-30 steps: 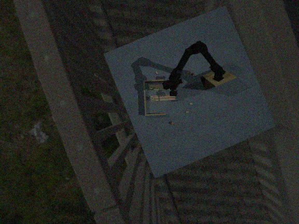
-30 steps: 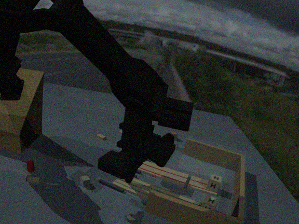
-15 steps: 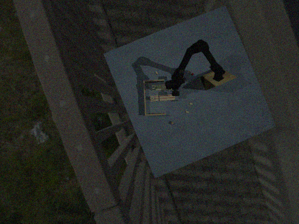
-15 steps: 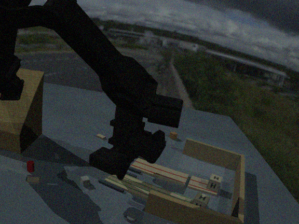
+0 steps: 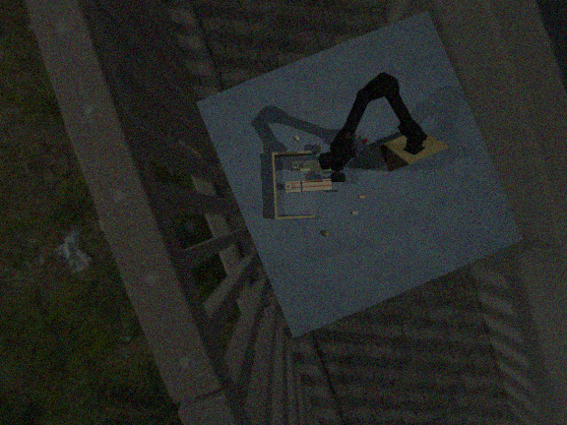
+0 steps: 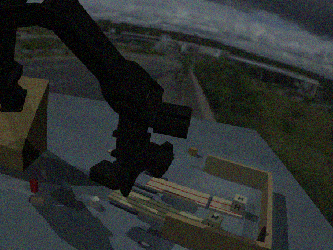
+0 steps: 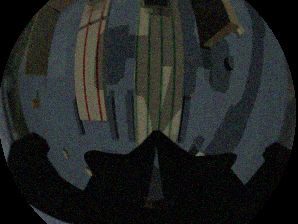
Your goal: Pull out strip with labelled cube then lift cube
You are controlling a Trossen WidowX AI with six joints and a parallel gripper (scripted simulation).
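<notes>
The white cube is 6 cm behind my gripper tip and 4 cm to the right of it. Also, from my gripper tip: red cylinder: 20 cm behind, 3 cm to the right, 1 cm above.
</notes>
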